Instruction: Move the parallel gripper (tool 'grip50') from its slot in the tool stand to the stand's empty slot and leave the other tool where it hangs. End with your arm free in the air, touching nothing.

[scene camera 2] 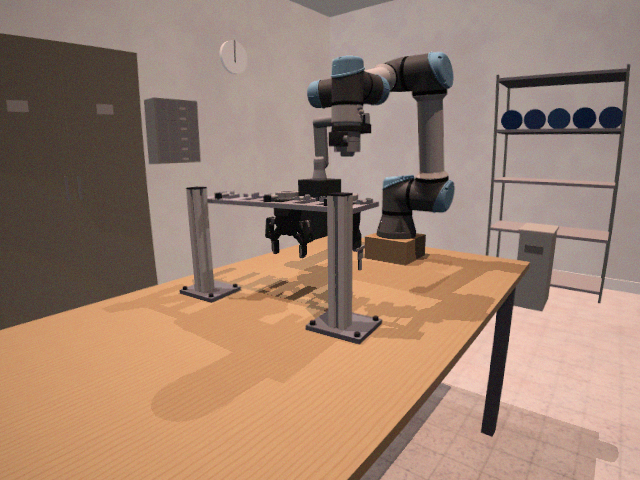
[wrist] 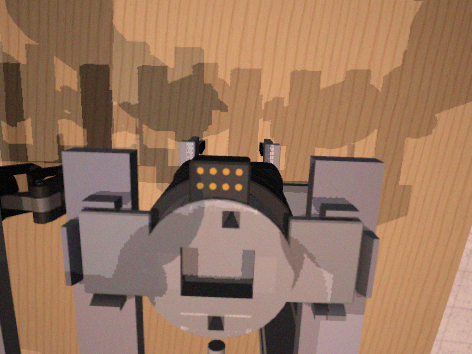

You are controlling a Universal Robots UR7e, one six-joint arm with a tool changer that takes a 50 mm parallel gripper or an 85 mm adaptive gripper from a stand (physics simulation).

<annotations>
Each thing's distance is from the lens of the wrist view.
parallel gripper (wrist: 219,254): 0.16 m
tool stand (wrist: 338,187): 0.16 m
</annotations>
